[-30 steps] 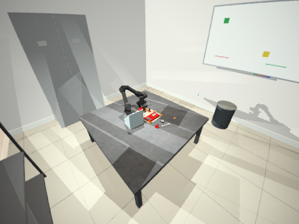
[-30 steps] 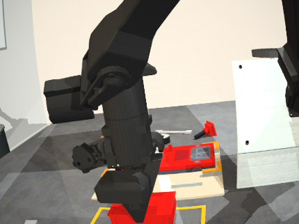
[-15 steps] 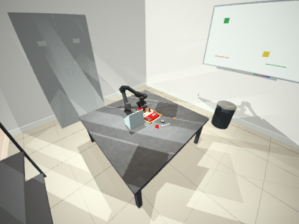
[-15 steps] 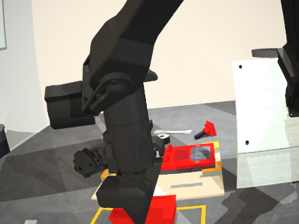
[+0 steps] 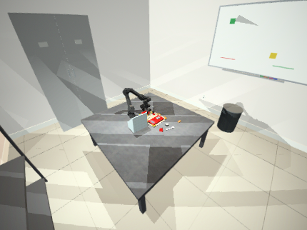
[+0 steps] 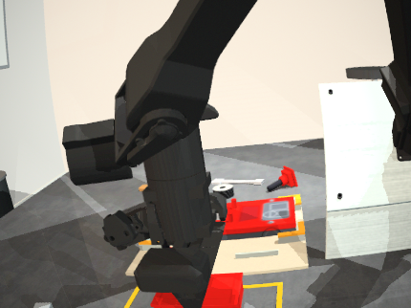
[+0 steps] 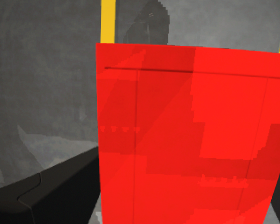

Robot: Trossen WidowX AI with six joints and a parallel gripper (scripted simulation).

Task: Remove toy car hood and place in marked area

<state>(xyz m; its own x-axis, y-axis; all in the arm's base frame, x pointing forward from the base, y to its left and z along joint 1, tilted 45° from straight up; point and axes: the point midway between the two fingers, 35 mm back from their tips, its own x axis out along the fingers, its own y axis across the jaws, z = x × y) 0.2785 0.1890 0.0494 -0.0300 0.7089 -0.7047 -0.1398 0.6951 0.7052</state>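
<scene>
Now: gripper tip right at the hood. Round my gripper tip: black wheel 38 cm to the right, 7 cm ahead; then white wrench-like part 45 cm to the right, 6 cm ahead, 1 cm below; then red-topped black peg 41 cm to the right, 5 cm behind.
</scene>
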